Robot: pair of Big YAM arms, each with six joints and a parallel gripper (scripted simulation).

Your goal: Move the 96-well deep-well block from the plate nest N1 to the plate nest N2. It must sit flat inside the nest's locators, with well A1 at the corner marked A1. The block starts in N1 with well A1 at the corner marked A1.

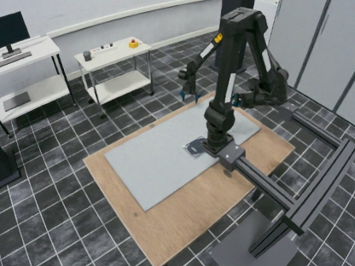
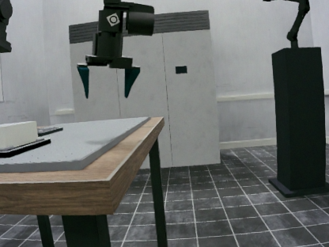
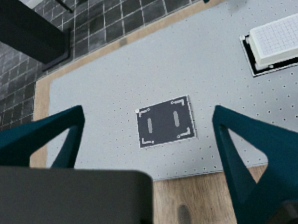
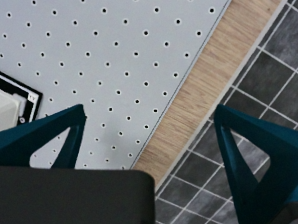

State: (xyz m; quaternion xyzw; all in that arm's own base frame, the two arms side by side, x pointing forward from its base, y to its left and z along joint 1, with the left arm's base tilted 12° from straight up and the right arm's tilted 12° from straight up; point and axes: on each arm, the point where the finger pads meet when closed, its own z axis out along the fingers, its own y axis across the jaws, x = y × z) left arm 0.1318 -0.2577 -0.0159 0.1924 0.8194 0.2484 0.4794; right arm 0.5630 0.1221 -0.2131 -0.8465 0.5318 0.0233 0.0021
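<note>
Now: the 96-well deep-well block 180 mm behind my right hand, 150 mm to the right of it and 70 mm below it. Also, from my right hand: A1 mark: 260 mm to the left, 240 mm behind, 90 mm below; then plate nest N2: 300 mm behind, 180 mm to the left, 90 mm below; then plate nest N1: 180 mm behind, 150 mm to the right, 90 mm below.
</note>
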